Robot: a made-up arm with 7 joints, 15 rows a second.
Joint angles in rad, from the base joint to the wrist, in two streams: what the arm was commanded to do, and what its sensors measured. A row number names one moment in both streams.
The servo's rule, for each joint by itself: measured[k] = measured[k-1] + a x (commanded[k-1-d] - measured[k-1]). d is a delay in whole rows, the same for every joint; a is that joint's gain. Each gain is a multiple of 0.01, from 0.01 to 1. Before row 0 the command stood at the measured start. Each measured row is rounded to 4 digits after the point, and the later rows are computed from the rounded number. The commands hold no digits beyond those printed.
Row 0, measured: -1.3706, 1.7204, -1.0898, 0.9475, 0.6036, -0.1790, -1.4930
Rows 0 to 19, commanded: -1.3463, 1.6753, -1.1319, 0.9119, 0.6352, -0.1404, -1.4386; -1.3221, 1.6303, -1.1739, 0.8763, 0.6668, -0.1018, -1.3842; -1.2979, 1.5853, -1.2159, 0.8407, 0.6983, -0.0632, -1.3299; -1.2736, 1.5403, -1.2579, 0.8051, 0.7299, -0.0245, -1.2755; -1.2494, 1.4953, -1.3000, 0.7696, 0.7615, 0.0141, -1.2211; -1.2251, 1.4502, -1.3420, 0.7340, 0.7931, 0.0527, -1.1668; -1.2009, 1.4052, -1.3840, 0.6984, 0.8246, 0.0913, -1.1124; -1.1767, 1.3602, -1.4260, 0.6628, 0.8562, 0.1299, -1.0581; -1.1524, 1.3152, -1.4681, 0.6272, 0.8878, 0.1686, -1.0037; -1.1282, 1.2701, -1.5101, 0.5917, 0.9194, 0.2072, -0.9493; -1.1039, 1.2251, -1.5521, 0.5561, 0.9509, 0.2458, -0.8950; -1.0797, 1.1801, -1.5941, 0.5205, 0.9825, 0.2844, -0.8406; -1.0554, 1.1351, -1.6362, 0.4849, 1.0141, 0.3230, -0.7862; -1.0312, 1.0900, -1.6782, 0.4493, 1.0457, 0.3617, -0.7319; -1.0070, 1.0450, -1.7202, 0.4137, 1.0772, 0.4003, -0.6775; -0.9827, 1.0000, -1.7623, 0.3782, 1.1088, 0.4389, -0.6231; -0.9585, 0.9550, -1.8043, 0.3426, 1.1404, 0.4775, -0.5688; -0.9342, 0.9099, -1.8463, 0.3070, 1.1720, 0.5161, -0.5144; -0.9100, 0.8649, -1.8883, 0.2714, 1.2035, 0.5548, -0.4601; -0.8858, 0.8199, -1.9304, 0.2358, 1.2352, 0.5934, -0.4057
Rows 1 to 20, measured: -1.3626, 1.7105, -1.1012, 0.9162, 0.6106, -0.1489, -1.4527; -1.3492, 1.6929, -1.1208, 0.8811, 0.6230, -0.1122, -1.4020; -1.3323, 1.6692, -1.1465, 0.8455, 0.6396, -0.0740, -1.3486; -1.3129, 1.6408, -1.1766, 0.8099, 0.6595, -0.0354, -1.2945; -1.2919, 1.6088, -1.2099, 0.7744, 0.6819, 0.0032, -1.2402; -1.2699, 1.5739, -1.2456, 0.7388, 0.7064, 0.0418, -1.1859; -1.2471, 1.5368, -1.2830, 0.7032, 0.7324, 0.0804, -1.1315; -1.2239, 1.4979, -1.3216, 0.6676, 0.7596, 0.1190, -1.0772; -1.2003, 1.4577, -1.3612, 0.6320, 0.7878, 0.1577, -1.0228; -1.1765, 1.4164, -1.4014, 0.5965, 0.8168, 0.1963, -0.9684; -1.1525, 1.3743, -1.4421, 0.5609, 0.8463, 0.2349, -0.9141; -1.1285, 1.3316, -1.4831, 0.5253, 0.8763, 0.2735, -0.8597; -1.1044, 1.2884, -1.5244, 0.4897, 0.9066, 0.3121, -0.8053; -1.0802, 1.2448, -1.5659, 0.4541, 0.9372, 0.3508, -0.7510; -1.0560, 1.2008, -1.6076, 0.4185, 0.9680, 0.3894, -0.6966; -1.0318, 1.1566, -1.6494, 0.3830, 0.9990, 0.4280, -0.6422; -1.0076, 1.1122, -1.6912, 0.3474, 1.0301, 0.4666, -0.5879; -0.9834, 1.0677, -1.7331, 0.3118, 1.0613, 0.5052, -0.5335; -0.9592, 1.0231, -1.7750, 0.2762, 1.0926, 0.5439, -0.4792; -0.9350, 0.9784, -1.8170, 0.2406, 1.1240, 0.5825, -0.4248
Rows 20 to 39, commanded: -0.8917, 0.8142, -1.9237, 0.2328, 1.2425, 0.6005, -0.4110; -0.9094, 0.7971, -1.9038, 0.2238, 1.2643, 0.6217, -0.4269; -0.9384, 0.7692, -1.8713, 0.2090, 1.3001, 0.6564, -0.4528; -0.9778, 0.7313, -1.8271, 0.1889, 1.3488, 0.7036, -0.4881; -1.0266, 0.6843, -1.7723, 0.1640, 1.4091, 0.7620, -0.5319; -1.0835, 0.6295, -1.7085, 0.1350, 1.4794, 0.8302, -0.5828; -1.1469, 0.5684, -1.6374, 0.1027, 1.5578, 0.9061, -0.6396; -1.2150, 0.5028, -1.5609, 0.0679, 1.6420, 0.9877, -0.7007; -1.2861, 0.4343, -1.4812, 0.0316, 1.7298, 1.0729, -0.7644; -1.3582, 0.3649, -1.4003, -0.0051, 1.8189, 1.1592, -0.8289; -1.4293, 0.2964, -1.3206, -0.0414, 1.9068, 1.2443, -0.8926; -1.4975, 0.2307, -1.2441, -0.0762, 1.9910, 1.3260, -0.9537; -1.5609, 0.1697, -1.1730, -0.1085, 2.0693, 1.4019, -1.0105; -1.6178, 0.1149, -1.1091, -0.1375, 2.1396, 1.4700, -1.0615; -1.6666, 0.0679, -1.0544, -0.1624, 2.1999, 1.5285, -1.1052; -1.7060, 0.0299, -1.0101, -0.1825, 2.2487, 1.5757, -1.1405; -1.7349, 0.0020, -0.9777, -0.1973, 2.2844, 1.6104, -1.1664; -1.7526, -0.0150, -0.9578, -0.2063, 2.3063, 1.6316, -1.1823; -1.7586, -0.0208, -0.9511, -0.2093, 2.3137, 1.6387, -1.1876; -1.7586, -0.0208, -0.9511, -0.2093, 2.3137, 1.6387, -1.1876
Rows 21 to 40, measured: -0.9207, 0.9423, -1.8458, 0.2337, 1.1501, 0.5965, -0.4146; -0.9170, 0.9104, -1.8615, 0.2250, 1.1752, 0.6162, -0.4237; -0.9241, 0.8793, -1.8641, 0.2109, 1.2027, 0.6476, -0.4452; -0.9418, 0.8467, -1.8541, 0.1915, 1.2348, 0.6913, -0.4769; -0.9698, 0.8110, -1.8320, 0.1673, 1.2731, 0.7464, -0.5176; -1.0073, 0.7711, -1.7987, 0.1389, 1.3185, 0.8118, -0.5658; -1.0534, 0.7265, -1.7551, 0.1070, 1.3711, 0.8854, -0.6204; -1.1067, 0.6773, -1.7027, 0.0726, 1.4307, 0.9652, -0.6798; -1.1659, 0.6238, -1.6429, 0.0365, 1.4965, 1.0492, -0.7424; -1.2294, 0.5668, -1.5774, -0.0001, 1.5674, 1.1350, -0.8064; -1.2954, 0.5073, -1.5081, -0.0364, 1.6421, 1.2203, -0.8702; -1.3621, 0.4464, -1.4368, -0.0714, 1.7189, 1.3027, -0.9320; -1.4277, 0.3855, -1.3656, -0.1040, 1.7960, 1.3801, -0.9901; -1.4904, 0.3260, -1.2963, -0.1335, 1.8716, 1.4502, -1.0429; -1.5485, 0.2692, -1.2310, -0.1589, 1.9438, 1.5113, -1.0890; -1.6005, 0.2166, -1.1714, -0.1797, 2.0109, 1.5615, -1.1271; -1.6449, 0.1694, -1.1191, -0.1952, 2.0711, 1.5996, -1.1562; -1.6804, 0.1288, -1.0755, -0.2050, 2.1228, 1.6246, -1.1755; -1.7062, 0.0959, -1.0419, -0.2088, 2.1648, 1.6356, -1.1845; -1.7235, 0.0702, -1.0174, -0.2092, 2.1976, 1.6380, -1.1868
